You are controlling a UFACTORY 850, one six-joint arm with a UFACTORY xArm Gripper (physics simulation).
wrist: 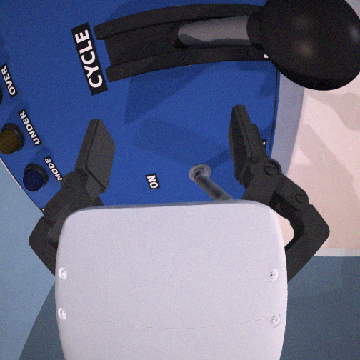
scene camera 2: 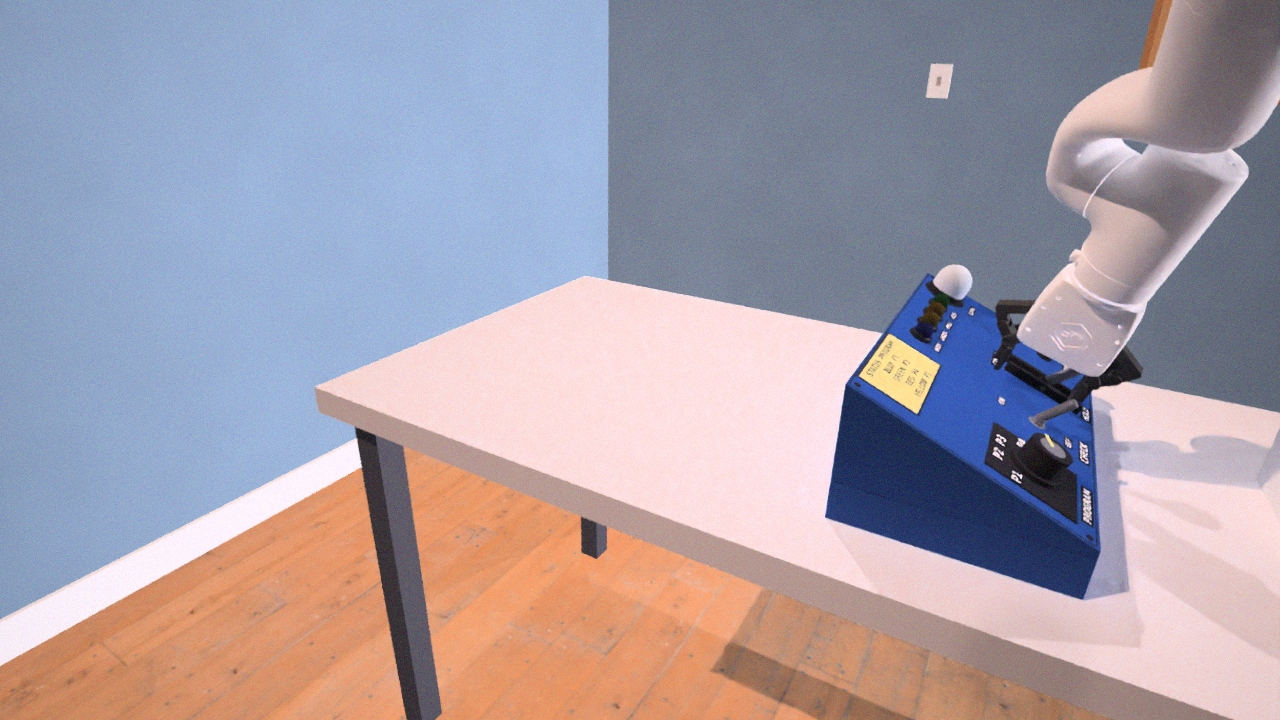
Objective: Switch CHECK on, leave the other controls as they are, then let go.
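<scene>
The blue console [scene camera 2: 904, 474] [wrist: 50, 75] stands on the table. The CHECK switch is a thin grey toggle [scene camera 2: 1056, 411] [wrist: 214, 187]; its lever leans away from the ON label [scene camera 2: 1001, 401] [wrist: 152, 181], to the OFF side. The CHECK label [scene camera 2: 1083, 453] is at the console's lower edge. My gripper [scene camera 2: 1038, 383] [wrist: 167, 123] is open and empty above the panel. In the wrist view the toggle's base shows between the finger lines, nearer the right finger; the lever's tip is hidden behind the gripper housing, and the OFF label is mostly hidden by the right finger.
The CYCLE lever's black ball [wrist: 312, 42] is close beyond the right finger, at the slot's end away from the CYCLE label [wrist: 89, 59]. The PROGRAM knob [scene camera 2: 1045, 458] is beside the toggle. A white dome [scene camera 2: 953, 281], several lamps and a yellow note [scene camera 2: 900, 373] are higher on the panel.
</scene>
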